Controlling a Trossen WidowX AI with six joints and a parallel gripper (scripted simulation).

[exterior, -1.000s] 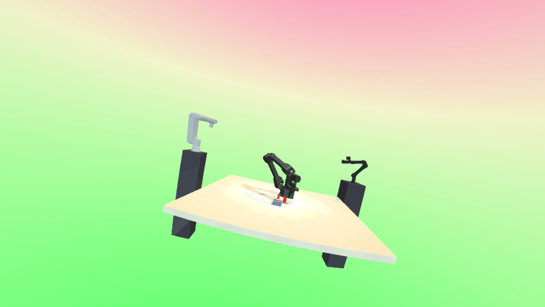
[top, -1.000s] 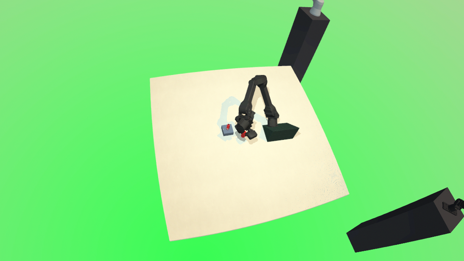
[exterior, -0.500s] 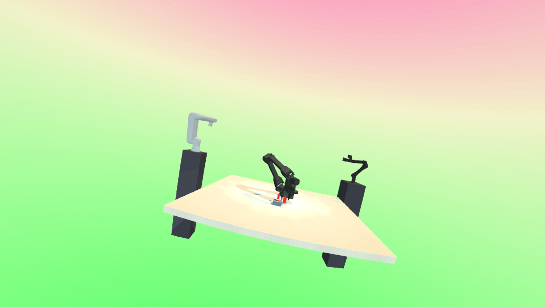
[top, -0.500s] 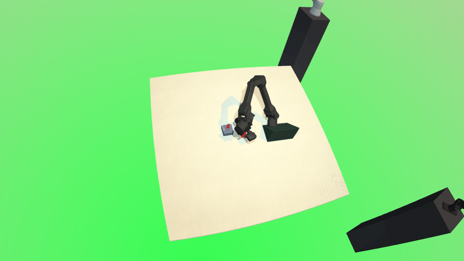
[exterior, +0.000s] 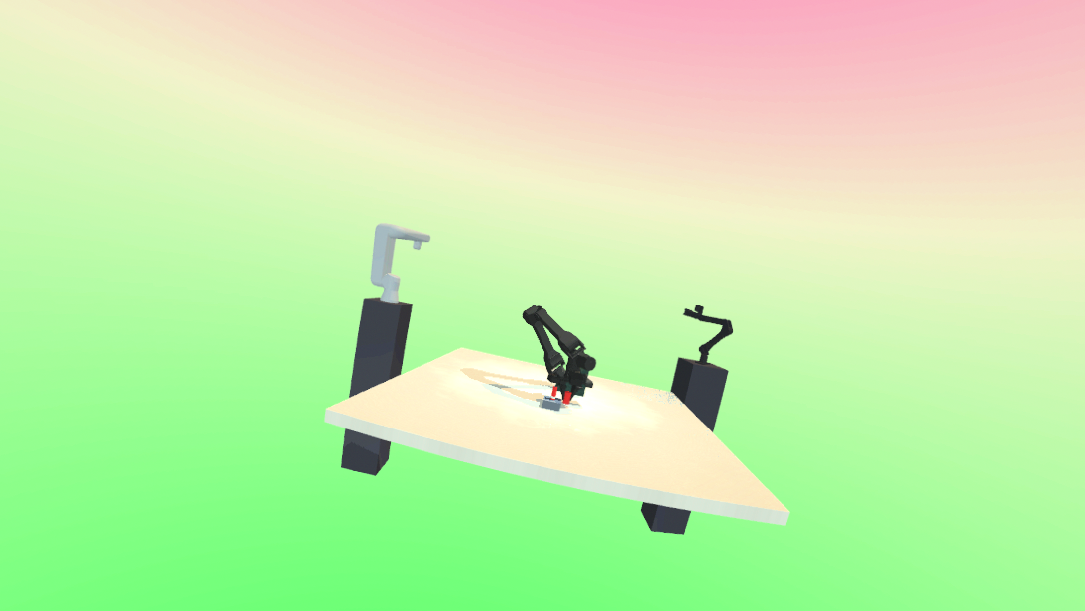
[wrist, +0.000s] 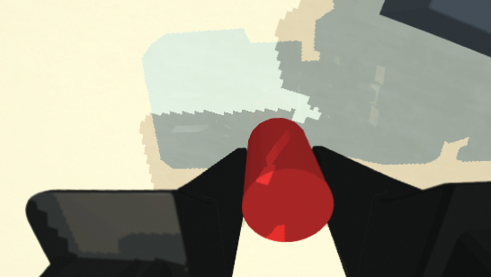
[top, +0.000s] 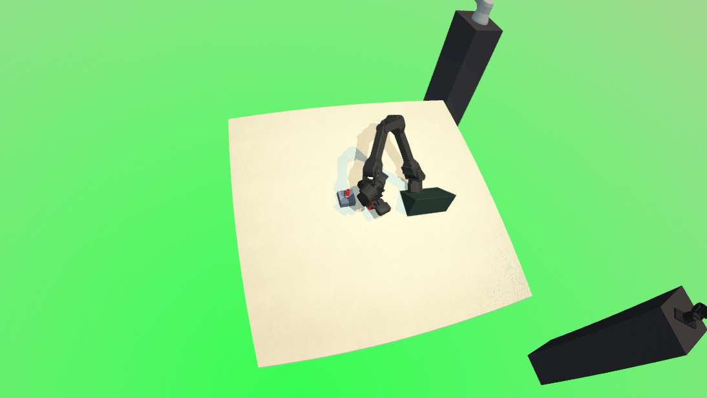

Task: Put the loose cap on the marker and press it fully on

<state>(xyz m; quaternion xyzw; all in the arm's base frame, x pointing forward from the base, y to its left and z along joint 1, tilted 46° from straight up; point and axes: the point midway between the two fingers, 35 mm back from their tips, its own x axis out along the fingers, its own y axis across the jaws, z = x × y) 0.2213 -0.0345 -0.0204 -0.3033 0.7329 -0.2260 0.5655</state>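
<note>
Right now the holder block is 90 mm ahead of my gripper tip and 70 mm to the right of it. Also, from my gripper tip: red cap: 10 mm above.
</note>
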